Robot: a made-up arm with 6 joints. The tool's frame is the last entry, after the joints. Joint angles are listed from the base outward. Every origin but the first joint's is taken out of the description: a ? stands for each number. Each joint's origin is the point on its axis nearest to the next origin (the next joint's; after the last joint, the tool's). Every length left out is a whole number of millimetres.
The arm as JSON. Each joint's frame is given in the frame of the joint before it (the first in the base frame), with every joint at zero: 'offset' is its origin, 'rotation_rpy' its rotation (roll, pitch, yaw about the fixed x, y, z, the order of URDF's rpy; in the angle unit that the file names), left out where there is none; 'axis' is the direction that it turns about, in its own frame. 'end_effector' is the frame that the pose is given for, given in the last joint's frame.
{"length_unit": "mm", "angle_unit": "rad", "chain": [
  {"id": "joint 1", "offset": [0.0, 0.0, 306.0], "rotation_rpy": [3.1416, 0.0, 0.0], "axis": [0.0, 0.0, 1.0]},
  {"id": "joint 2", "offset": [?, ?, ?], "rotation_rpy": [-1.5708, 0.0, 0.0], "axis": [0.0, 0.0, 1.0]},
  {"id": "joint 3", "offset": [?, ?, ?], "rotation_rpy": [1.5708, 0.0, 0.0], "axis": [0.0, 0.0, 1.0]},
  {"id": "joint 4", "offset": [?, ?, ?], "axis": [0.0, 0.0, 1.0]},
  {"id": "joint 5", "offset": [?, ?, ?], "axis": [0.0, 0.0, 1.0]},
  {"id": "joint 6", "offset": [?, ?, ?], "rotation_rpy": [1.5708, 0.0, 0.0], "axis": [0.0, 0.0, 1.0]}
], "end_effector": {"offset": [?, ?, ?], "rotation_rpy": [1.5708, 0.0, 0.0]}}
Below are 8 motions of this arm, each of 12 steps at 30 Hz.
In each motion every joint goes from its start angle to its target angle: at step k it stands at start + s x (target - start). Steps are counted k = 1, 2, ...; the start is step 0. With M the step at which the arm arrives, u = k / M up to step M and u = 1 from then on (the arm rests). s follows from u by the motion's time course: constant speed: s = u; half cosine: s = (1 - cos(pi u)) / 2; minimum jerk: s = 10 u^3 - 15 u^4 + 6 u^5.
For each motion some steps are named. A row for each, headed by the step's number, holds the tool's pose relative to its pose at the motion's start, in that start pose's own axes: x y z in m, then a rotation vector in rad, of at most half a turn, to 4 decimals.
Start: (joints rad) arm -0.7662 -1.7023 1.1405 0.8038 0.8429 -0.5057
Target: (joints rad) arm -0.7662 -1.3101 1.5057 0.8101 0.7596 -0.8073
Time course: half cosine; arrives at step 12
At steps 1, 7, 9, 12:
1: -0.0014 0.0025 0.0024 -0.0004 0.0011 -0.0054
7: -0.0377 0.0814 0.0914 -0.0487 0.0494 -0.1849
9: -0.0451 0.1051 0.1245 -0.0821 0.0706 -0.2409
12: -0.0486 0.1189 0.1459 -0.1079 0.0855 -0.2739

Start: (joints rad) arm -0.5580 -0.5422 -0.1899 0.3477 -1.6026 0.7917
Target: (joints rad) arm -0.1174 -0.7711 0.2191 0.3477 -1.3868 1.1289
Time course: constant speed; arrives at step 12
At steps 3, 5, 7, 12:
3: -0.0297 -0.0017 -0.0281 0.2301 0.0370 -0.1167
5: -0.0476 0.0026 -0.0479 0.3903 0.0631 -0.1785
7: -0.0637 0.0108 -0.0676 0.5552 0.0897 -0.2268
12: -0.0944 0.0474 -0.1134 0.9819 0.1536 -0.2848

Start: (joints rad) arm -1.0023 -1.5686 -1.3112 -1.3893 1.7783 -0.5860
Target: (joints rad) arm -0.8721 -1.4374 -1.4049 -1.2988 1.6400 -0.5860
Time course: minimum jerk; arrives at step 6
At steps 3, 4, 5, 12:
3: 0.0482 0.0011 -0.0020 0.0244 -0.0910 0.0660
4: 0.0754 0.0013 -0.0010 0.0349 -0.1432 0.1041
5: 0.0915 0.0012 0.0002 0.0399 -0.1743 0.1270
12: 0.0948 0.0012 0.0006 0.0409 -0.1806 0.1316

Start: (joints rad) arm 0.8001 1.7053 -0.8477 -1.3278 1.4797 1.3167
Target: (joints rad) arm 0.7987 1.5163 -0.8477 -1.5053 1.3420 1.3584
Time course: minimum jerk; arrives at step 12
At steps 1, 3, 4, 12:
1: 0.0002 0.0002 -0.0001 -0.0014 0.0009 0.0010
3: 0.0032 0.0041 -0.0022 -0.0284 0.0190 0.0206
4: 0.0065 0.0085 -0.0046 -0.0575 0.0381 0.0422
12: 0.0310 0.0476 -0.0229 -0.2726 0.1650 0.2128

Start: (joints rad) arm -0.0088 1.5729 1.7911 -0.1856 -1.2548 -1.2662
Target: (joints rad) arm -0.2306 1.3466 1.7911 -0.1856 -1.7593 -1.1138
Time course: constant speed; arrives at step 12
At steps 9, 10, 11, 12:
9: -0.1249 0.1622 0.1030 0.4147 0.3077 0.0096
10: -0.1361 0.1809 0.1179 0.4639 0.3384 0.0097
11: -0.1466 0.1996 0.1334 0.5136 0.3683 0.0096
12: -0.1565 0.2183 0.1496 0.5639 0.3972 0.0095

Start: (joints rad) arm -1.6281 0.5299 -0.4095 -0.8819 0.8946 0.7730
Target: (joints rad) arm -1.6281 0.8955 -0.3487 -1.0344 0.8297 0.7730
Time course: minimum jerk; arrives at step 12
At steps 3, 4, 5, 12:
3: 0.0099 -0.0105 0.0189 -0.0220 -0.0348 0.0012
4: 0.0191 -0.0211 0.0389 -0.0450 -0.0703 0.0020
5: 0.0296 -0.0345 0.0653 -0.0752 -0.1155 0.0024
12: 0.0570 -0.0940 0.2010 -0.2280 -0.3254 -0.0060

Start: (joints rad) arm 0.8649 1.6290 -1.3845 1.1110 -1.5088 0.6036
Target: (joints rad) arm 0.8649 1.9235 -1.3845 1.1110 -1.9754 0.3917
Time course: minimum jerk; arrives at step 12
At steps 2, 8, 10, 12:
2: 0.0013 -0.0055 -0.0009 -0.0178 -0.0052 0.0079
8: 0.0225 -0.1191 -0.0101 -0.3697 -0.0747 0.2112
10: 0.0255 -0.1440 -0.0103 -0.4423 -0.0787 0.2671
12: 0.0260 -0.1490 -0.0103 -0.4566 -0.0790 0.2788

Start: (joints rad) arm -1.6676 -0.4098 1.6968 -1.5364 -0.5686 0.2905
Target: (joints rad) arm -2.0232 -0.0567 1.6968 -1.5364 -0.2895 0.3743
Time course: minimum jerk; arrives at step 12
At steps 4, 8, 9, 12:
4: 0.0472 -0.0239 0.0288 -0.0535 -0.0412 -0.0050
8: 0.1834 -0.0517 0.1201 -0.1615 -0.1761 0.0013
9: 0.2085 -0.0504 0.1380 -0.1745 -0.2031 0.0060
12: 0.2328 -0.0472 0.1556 -0.1852 -0.2298 0.0117

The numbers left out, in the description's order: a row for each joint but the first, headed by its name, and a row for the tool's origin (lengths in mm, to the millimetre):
joint 2: 189.0 71.0 0.0
joint 3: 36.0 -485.0 0.0
joint 4: 260.0 -92.0 0.0
joint 5: -132.0 -62.0 0.0
joint 6: 102.0 86.0 0.0
tool: -66.0 98.0 0.0

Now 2 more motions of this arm.
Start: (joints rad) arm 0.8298 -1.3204 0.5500 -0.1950 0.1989 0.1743
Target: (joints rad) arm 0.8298 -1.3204 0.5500 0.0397 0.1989 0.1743
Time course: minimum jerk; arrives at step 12
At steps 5, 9, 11, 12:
5: -0.0037 0.0101 -0.0007 0.0141 0.0000 -0.0801
9: -0.0079 0.0265 -0.0014 0.0365 0.0000 -0.2072
11: -0.0084 0.0295 -0.0015 0.0405 0.0000 -0.2300
12: -0.0085 0.0297 -0.0015 0.0407 0.0000 -0.2311

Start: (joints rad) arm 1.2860 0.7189 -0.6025 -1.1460 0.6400 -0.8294
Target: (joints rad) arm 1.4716 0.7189 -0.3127 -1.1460 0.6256 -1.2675
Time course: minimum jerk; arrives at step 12
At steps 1, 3, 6, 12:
1: -0.0004 -0.0008 0.0005 -0.0017 -0.0017 -0.0012
3: -0.0085 -0.0156 0.0099 -0.0362 -0.0341 -0.0239
6: -0.0415 -0.0745 0.0553 -0.1859 -0.1655 -0.0976
12: -0.0831 -0.1437 0.1303 -0.3957 -0.3301 -0.1473

